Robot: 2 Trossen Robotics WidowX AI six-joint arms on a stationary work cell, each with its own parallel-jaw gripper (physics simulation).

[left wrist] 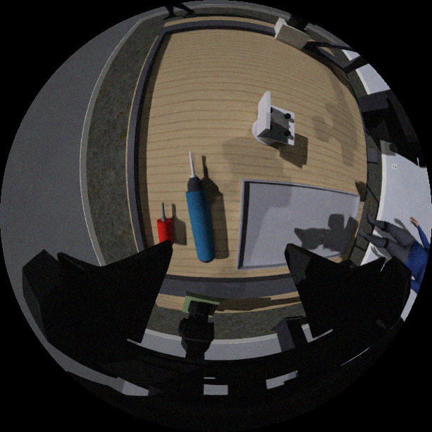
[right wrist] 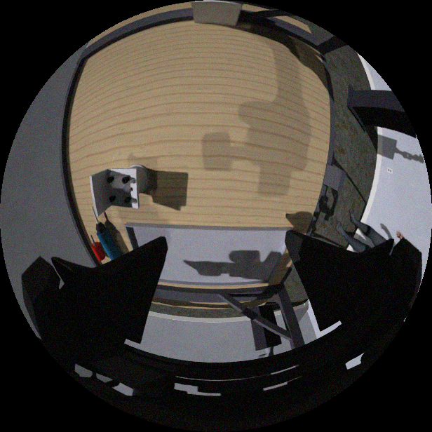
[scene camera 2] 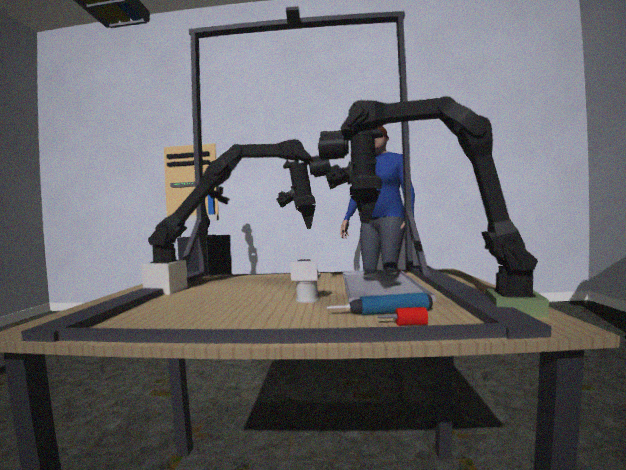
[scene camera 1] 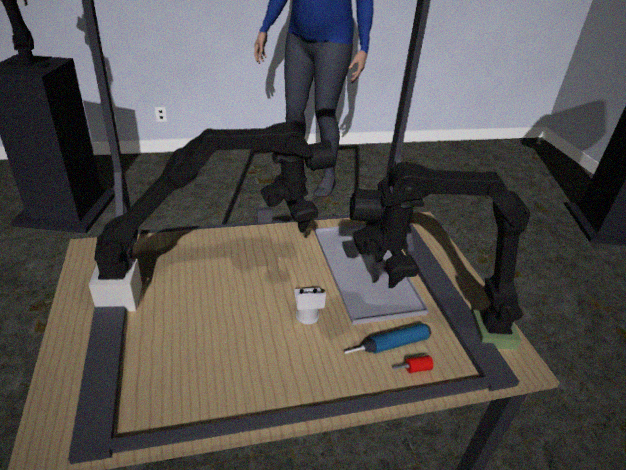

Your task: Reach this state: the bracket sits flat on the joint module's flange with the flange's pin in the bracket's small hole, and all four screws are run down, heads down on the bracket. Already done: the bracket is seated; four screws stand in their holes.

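Frame: origin at the left arm's base, x left, y back, z up, level; centimetres.
Seen in the pictures: left gripper, fingertip midpoint: [scene camera 2: 364, 223] [scene camera 1: 384, 274]; right gripper, fingertip midpoint: [scene camera 2: 308, 228]; left arm's base, origin of the base link: [scene camera 2: 515, 293] [scene camera 1: 496, 324]; right arm's base, origin of the base link: [scene camera 2: 164, 262] [scene camera 1: 113, 271].
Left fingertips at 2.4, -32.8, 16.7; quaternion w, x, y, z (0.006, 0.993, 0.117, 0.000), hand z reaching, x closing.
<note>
Offsets run from my left fingertips to a thing's top centre, as dx, dy, dz. "pt": to the spot under its first point.
The white L-shaped bracket [scene camera 1: 310, 300] [scene camera 2: 303, 271] [left wrist: 264, 116] [right wrist: 100, 192] sits on the round white joint module @[-4.9, -17.0, -14.0] [scene camera 1: 307, 316] [scene camera 2: 306, 292] [right wrist: 143, 178], one plate upright. Dark screw heads [left wrist: 287, 116] [right wrist: 112, 199] show on its flat plate, four in the right wrist view; how deep they stand, and the pin, I cannot tell. A blue screwdriver @[pt +4.1, +6.6, -16.7] [scene camera 1: 401, 337] [scene camera 2: 394, 303] [left wrist: 200, 225] [right wrist: 107, 242] lies on the table. My left gripper [scene camera 1: 384, 283] [scene camera 2: 365, 219] [left wrist: 231, 248] is open and empty above the tray. My right gripper [scene camera 1: 305, 234] [scene camera 2: 308, 227] [right wrist: 227, 240] is open and empty, high behind the bracket.
A red-handled driver @[+11.0, +8.6, -17.0] [scene camera 1: 420, 363] [scene camera 2: 412, 316] [left wrist: 164, 230] [right wrist: 98, 251] lies in front of the blue one. The shallow grey tray @[pt -5.3, +5.1, -19.5] [scene camera 1: 389, 317] [left wrist: 240, 225] lies right of the joint module in scene camera 1. Dark frame beams @[pt +25.6, -16.9, -18.4] [scene camera 1: 303, 412] [scene camera 2: 283, 334] edge the work area.
</note>
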